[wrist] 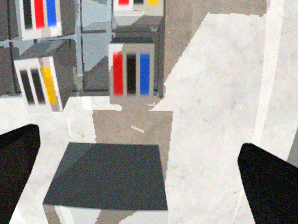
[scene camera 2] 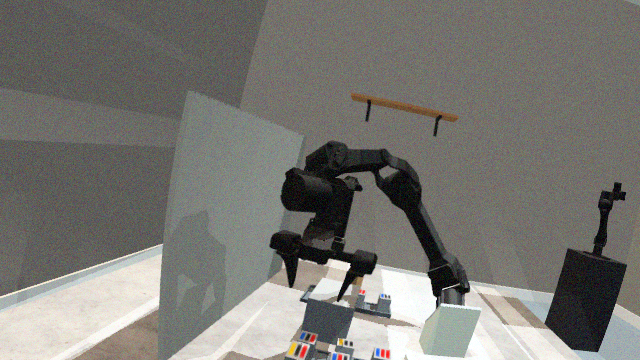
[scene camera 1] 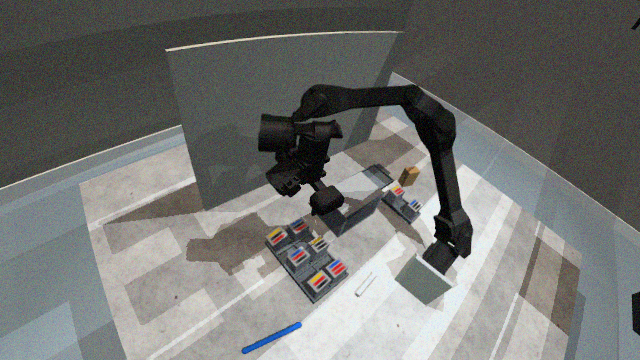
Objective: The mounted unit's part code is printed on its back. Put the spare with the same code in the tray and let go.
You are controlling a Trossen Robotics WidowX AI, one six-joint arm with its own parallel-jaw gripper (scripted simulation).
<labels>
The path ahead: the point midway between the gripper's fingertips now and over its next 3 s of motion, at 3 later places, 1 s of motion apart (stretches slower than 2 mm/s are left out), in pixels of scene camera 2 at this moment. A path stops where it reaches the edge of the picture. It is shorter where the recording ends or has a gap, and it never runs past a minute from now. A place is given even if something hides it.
My gripper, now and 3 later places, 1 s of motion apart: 314, 294; 310, 322; 305, 343; 310, 328
</labels>
